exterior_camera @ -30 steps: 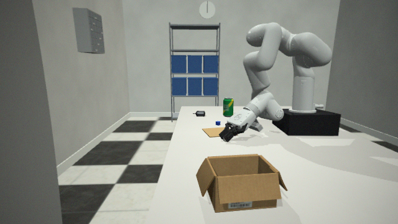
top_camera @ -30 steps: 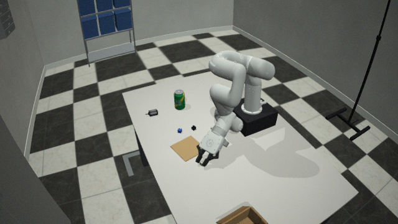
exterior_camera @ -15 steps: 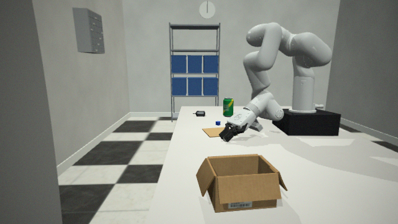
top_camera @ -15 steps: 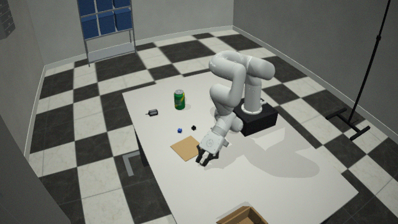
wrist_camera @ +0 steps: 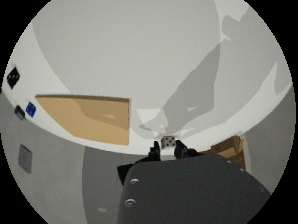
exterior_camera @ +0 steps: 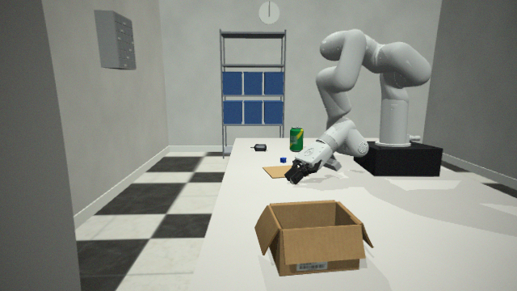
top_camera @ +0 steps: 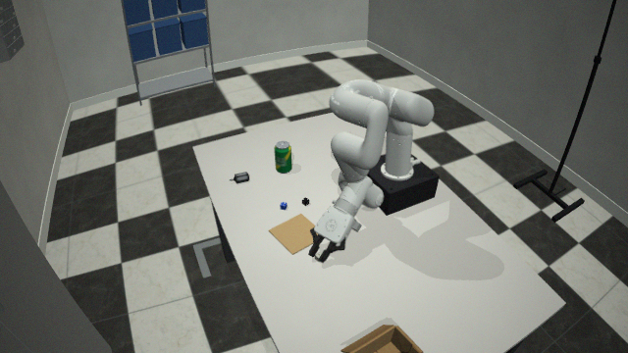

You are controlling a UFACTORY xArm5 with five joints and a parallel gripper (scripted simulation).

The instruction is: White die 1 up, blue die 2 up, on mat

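Right now the white die is 20 mm below my hand. Also, from my hand: blue die 20 mm ahead, 270 mm to the right, 20 mm below; tan mat 20 mm ahead, 130 mm to the right, 20 mm below; black die 60 mm behind, 270 mm to the right, 20 mm below.
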